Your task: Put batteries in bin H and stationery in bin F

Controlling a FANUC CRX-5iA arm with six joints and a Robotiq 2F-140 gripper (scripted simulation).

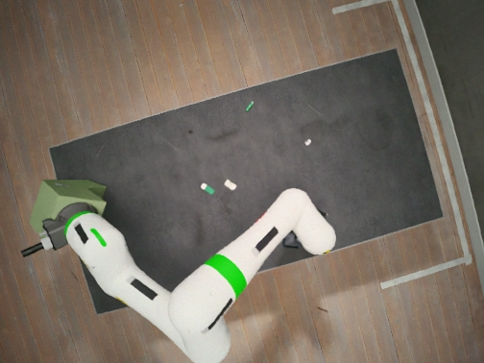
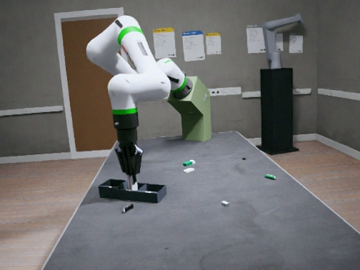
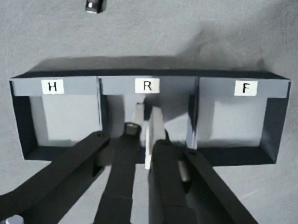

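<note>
Now: hand 30 mm above the tray. From my hand the other things lie so: black battery: 130 mm ahead, 50 mm below, 40 mm to the right; green-and-white block: 320 mm to the left, 300 mm behind, 50 mm below; white eraser-like piece: 280 mm to the left, 190 mm behind, 50 mm below.
</note>
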